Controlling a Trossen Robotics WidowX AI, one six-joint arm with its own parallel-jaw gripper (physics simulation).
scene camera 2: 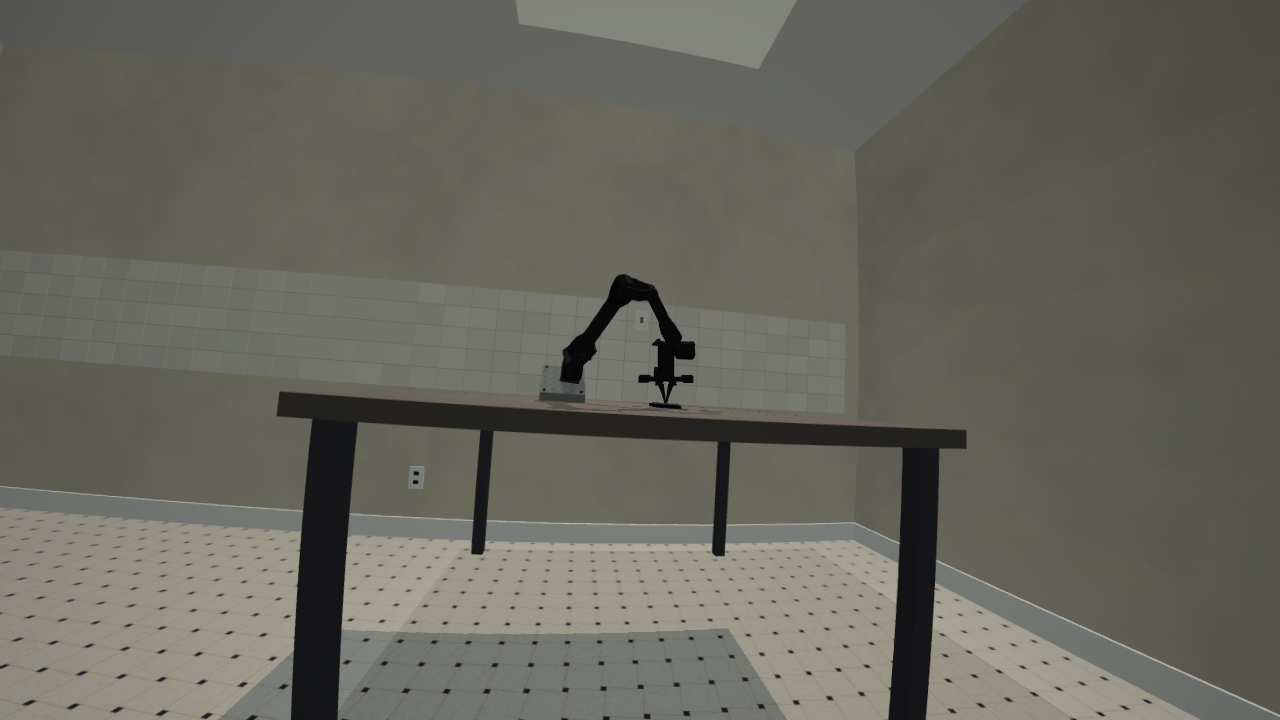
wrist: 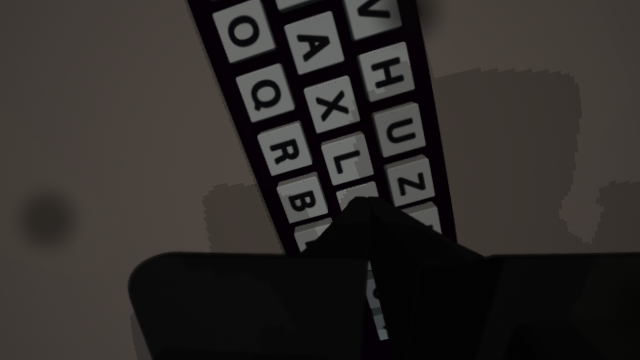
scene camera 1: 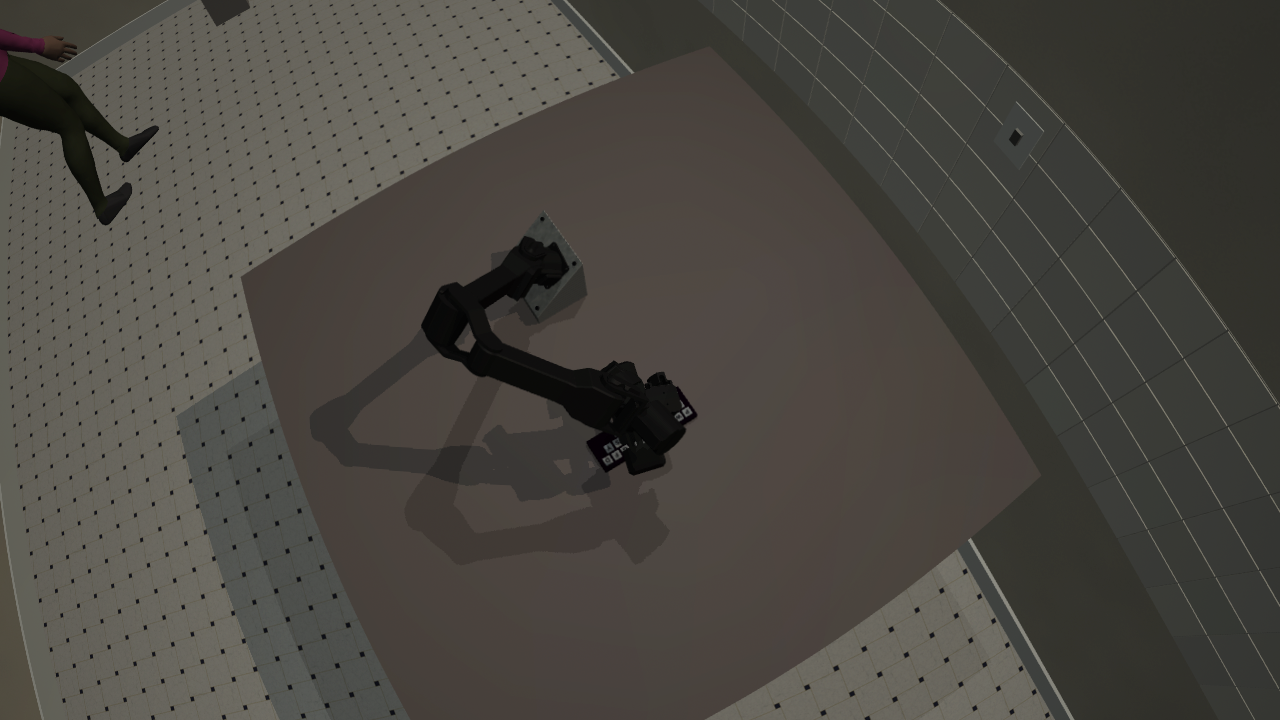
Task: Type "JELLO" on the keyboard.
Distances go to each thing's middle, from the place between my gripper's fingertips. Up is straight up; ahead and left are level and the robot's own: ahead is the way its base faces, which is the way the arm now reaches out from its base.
Now: the l key (wrist: pixel 347 158) 2 cm to the left of my hand.
